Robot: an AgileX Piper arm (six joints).
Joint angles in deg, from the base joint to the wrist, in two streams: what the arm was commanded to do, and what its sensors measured. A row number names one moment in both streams.
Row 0, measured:
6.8, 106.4, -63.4, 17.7, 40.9, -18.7
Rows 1 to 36, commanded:
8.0, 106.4, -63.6, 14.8, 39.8, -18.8
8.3, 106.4, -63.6, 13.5, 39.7, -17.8
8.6, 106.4, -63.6, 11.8, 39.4, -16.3
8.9, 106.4, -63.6, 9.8, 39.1, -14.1
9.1, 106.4, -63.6, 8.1, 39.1, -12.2
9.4, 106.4, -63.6, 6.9, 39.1, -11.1
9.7, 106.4, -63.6, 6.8, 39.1, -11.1
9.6, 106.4, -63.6, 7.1, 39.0, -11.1
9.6, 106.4, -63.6, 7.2, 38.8, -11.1
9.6, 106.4, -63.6, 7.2, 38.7, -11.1
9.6, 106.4, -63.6, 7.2, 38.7, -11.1
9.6, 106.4, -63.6, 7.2, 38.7, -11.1
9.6, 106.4, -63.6, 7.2, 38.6, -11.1
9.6, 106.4, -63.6, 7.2, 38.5, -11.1
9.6, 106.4, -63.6, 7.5, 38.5, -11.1
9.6, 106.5, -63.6, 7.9, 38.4, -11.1
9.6, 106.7, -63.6, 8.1, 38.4, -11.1
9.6, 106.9, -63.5, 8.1, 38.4, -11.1
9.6, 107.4, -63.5, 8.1, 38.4, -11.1
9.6, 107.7, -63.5, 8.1, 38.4, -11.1
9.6, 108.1, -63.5, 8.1, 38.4, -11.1
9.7, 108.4, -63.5, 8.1, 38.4, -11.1
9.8, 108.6, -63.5, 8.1, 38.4, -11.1
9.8, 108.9, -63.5, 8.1, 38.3, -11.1
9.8, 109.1, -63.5, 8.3, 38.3, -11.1
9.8, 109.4, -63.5, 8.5, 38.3, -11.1
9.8, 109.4, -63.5, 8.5, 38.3, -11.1
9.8, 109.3, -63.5, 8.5, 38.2, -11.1
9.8, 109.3, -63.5, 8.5, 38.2, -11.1
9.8, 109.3, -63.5, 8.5, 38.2, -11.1
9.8, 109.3, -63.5, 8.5, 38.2, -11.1
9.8, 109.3, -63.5, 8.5, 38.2, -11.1
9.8, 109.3, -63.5, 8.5, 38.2, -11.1
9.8, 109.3, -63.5, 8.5, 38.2, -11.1
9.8, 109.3, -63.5, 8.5, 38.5, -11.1
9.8, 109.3, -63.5, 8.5, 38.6, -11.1
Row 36, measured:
9.7, 109.4, -63.4, 8.2, 38.4, -11.3
